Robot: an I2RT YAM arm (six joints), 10 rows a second.
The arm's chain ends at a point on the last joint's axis. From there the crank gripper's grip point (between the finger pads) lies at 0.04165 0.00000 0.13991 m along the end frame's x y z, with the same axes.
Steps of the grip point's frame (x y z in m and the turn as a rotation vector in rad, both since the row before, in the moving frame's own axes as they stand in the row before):
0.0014 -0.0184 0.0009 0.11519 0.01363 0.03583
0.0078 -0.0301 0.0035 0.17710 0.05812 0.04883
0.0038 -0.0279 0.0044 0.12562 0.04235 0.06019
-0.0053 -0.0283 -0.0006 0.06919 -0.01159 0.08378
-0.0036 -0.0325 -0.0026 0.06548 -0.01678 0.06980
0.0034 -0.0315 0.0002 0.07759 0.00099 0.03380
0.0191 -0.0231 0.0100 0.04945 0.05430 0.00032
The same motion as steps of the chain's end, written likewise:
-0.0008 -0.0039 0.0023 0.11519 0.01363 0.03583
-0.0008 -0.0079 0.0081 0.17710 0.05812 0.04883
-0.0025 -0.0132 0.0072 0.12562 0.04235 0.06019
-0.0039 -0.0220 -0.0009 0.06919 -0.01159 0.08378
-0.0015 -0.0262 -0.0031 0.06548 -0.01678 0.06980
0.0031 -0.0221 0.0006 0.07759 0.00099 0.03380
0.0116 -0.0163 0.0126 0.04945 0.05430 0.00032

